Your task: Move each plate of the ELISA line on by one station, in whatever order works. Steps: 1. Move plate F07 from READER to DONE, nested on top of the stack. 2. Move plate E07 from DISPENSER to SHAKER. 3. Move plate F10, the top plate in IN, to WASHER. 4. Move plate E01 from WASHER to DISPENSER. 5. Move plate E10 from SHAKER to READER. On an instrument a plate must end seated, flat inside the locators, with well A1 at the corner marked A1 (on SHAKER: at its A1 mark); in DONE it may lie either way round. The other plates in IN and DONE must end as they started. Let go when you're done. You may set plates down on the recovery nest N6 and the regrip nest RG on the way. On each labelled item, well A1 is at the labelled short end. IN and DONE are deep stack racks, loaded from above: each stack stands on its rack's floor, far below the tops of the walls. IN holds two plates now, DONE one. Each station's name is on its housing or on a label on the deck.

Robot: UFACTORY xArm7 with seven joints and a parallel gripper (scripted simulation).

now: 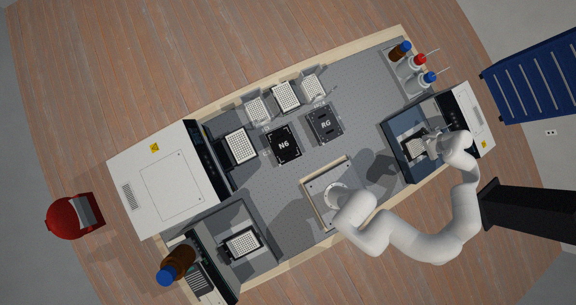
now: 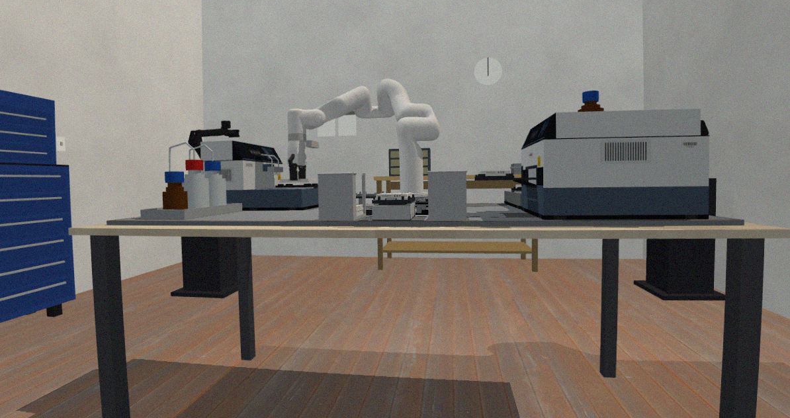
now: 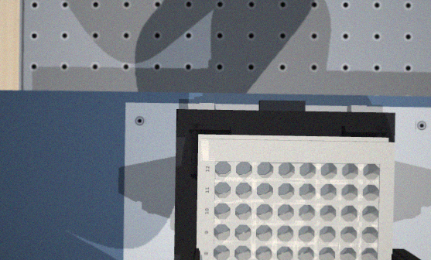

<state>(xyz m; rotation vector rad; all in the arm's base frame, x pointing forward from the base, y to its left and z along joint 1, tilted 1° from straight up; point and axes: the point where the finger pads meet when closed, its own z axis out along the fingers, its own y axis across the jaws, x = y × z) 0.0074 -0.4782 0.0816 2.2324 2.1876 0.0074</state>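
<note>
My hand is 3 cm above the washer nest. The rest, counted from my hand: washer housing: 25 cm to the right, 3 cm below; then blue washer base: 8 cm below, 3 cm to the right; then regrip nest RG: 37 cm to the left, 31 cm ahead, 7 cm below.
</note>
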